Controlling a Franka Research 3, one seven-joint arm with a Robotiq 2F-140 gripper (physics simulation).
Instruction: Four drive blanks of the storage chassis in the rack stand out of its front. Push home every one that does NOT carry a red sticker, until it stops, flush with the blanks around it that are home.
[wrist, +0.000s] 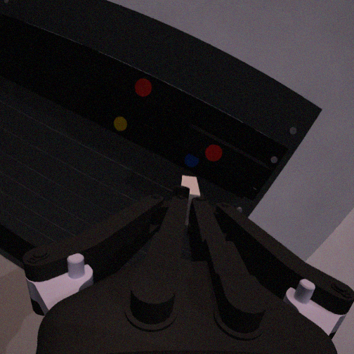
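The dark storage chassis (210, 65) runs slanting across the wrist view, its front very dark. Two round red stickers show on it, an upper left red sticker (143, 87) and a lower right red sticker (213, 152). A yellow sticker (120, 124) sits below and left of the first. A blue sticker (191, 160) lies just left of the second red one. The edges of the blanks are too dark to tell how far each stands out. My gripper (187, 187) is shut and empty. Its pale tip appears just below the blue sticker; contact cannot be told.
Small grey round screw heads (293, 130) (274, 159) show near the chassis's right end. A ribbed dark surface (60, 150) with thin parallel lines stretches at the left, below the stickers. A grey surface (305, 55) lies beyond the chassis at the upper right.
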